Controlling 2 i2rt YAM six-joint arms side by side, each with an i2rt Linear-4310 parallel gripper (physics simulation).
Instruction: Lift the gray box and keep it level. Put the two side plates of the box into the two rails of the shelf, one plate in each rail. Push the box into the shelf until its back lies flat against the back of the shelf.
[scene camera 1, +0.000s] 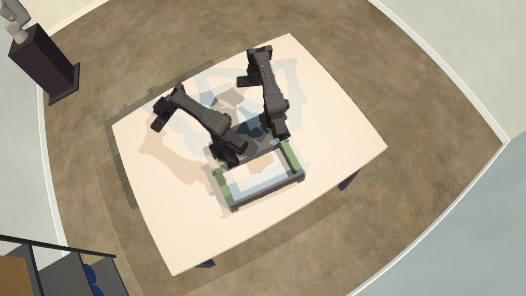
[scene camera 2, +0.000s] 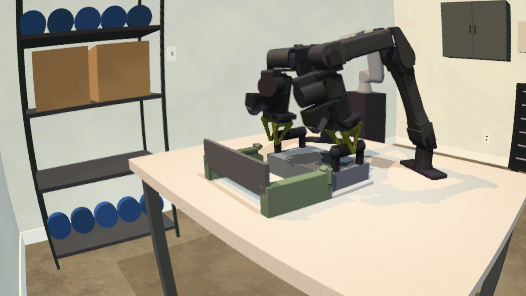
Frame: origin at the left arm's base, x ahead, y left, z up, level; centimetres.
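Seen in the pictures: left gripper, between the fingertips: (scene camera 2: 349, 152); right gripper, between the fingertips: (scene camera 1: 223, 159) (scene camera 2: 273, 142); left arm's base, origin of its link: (scene camera 1: 255, 80) (scene camera 2: 422, 170); right arm's base, origin of its link: (scene camera 1: 165, 115) (scene camera 2: 327, 141).
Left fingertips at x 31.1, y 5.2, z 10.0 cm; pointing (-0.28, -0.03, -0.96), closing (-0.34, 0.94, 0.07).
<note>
Pixels of each thing's top centre, then the offset from my left fingertips to it. "spot": a spot on its surface instead. Level surfaces: height alone.
- gray box, centre of its top: (scene camera 2: 317, 134) (scene camera 1: 244, 131) dz +2.6, dx +4.7, dy -11.7 cm
- right green rail, a spot on its surface: (scene camera 2: 300, 192) spot: dz -5.8, dx +16.3, dy +8.9 cm
- left green rail, centre of its top: (scene camera 2: 232, 151) (scene camera 1: 225, 189) dz -2.9, dx +27.4, dy -21.6 cm
- pale table, height of its surface: dz -9.9 cm
The gray box (scene camera 1: 261, 148) (scene camera 2: 295, 166) looks level, low over the table, at the open side of the shelf. My left gripper (scene camera 1: 268, 130) (scene camera 2: 346, 145) is shut on the black handle at the box's right end. My right gripper (scene camera 1: 219, 160) (scene camera 2: 275, 142) is shut on the handle at its left end. The arms hide much of both grippers in scene camera 1. The shelf has a dark back panel (scene camera 1: 267, 191) (scene camera 2: 235, 165), a right green rail (scene camera 1: 292, 157) (scene camera 2: 300, 192) and a left green rail (scene camera 1: 223, 189) (scene camera 2: 250, 151). Whether the side plates are inside the rails cannot be told.
The shelf stands on the pale table (scene camera 1: 340, 125) (scene camera 2: 400, 230), its back panel toward the table's edge. A storage rack (scene camera 2: 95, 104) with cardboard boxes (scene camera 2: 120, 72) and blue round things stands beyond the table. A dark pedestal (scene camera 1: 45, 62) (scene camera 2: 372, 117) carries another arm.
</note>
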